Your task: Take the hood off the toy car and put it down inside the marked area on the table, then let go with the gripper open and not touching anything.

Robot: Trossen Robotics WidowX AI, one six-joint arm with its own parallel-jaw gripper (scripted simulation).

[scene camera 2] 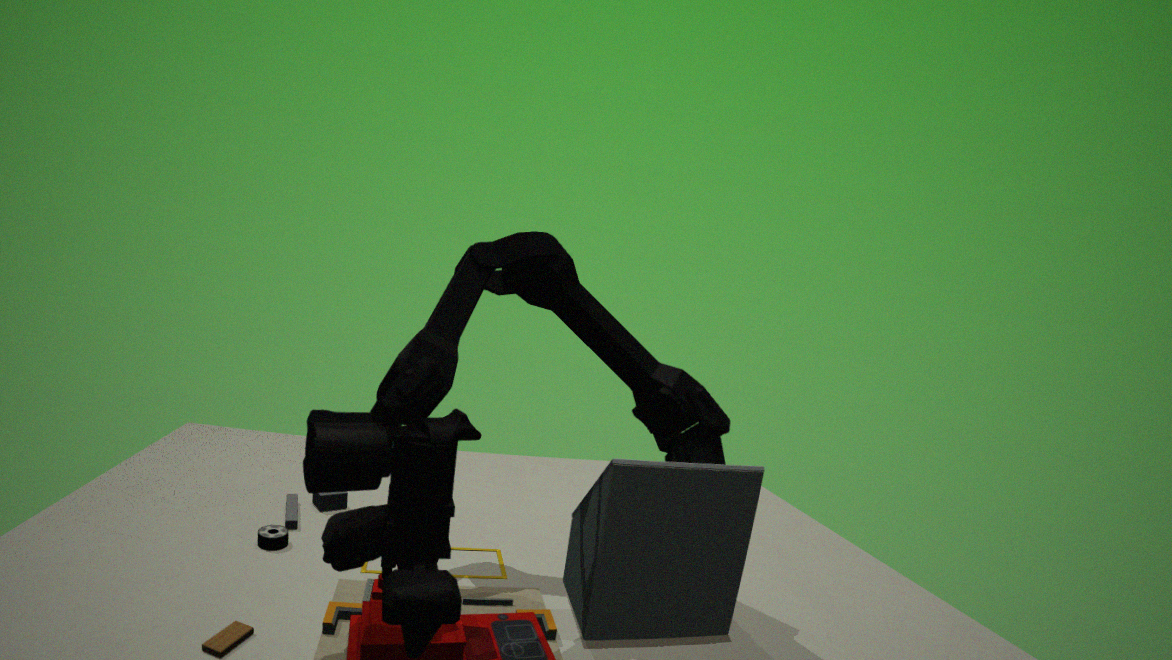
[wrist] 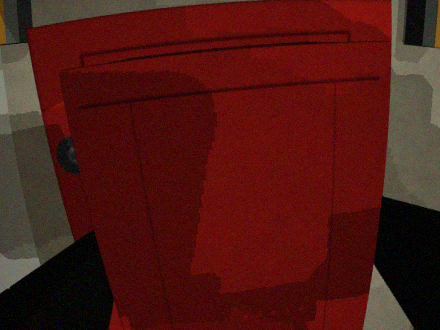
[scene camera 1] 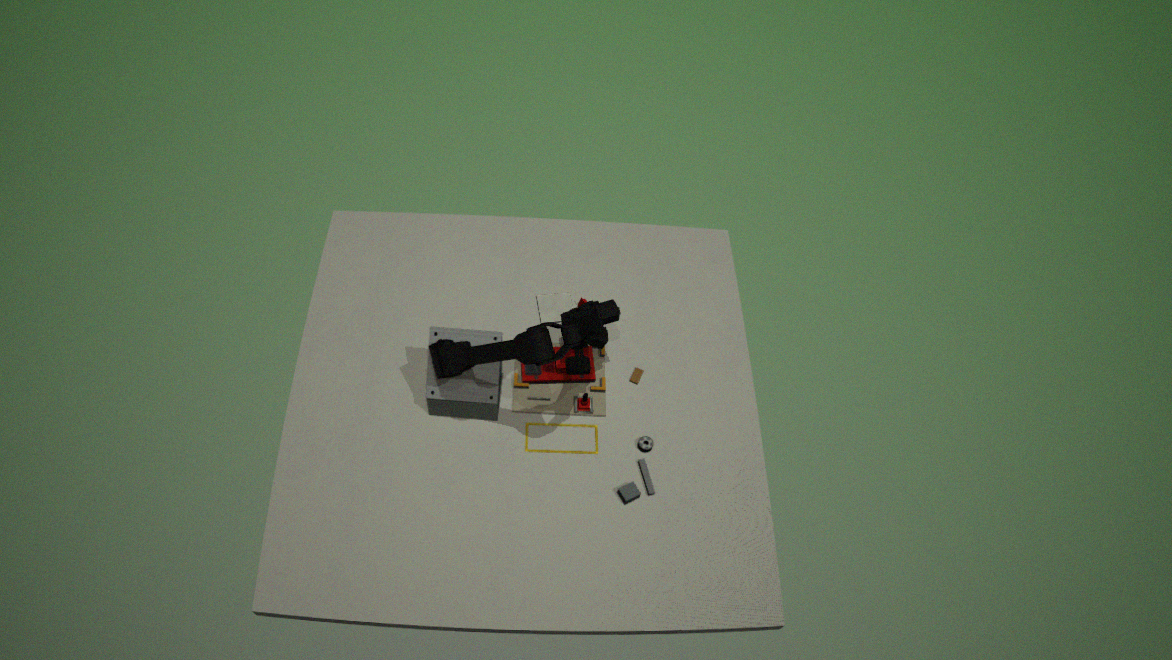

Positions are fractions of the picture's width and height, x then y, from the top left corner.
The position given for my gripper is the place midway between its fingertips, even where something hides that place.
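A red hood (wrist: 0.56, 0.55) is held by my gripper (scene camera 2: 0.35, 0.96). The wrist view also shows my gripper (wrist: 0.54, 0.69), as does scene camera 1 the same gripper (scene camera 1: 0.49, 0.54).
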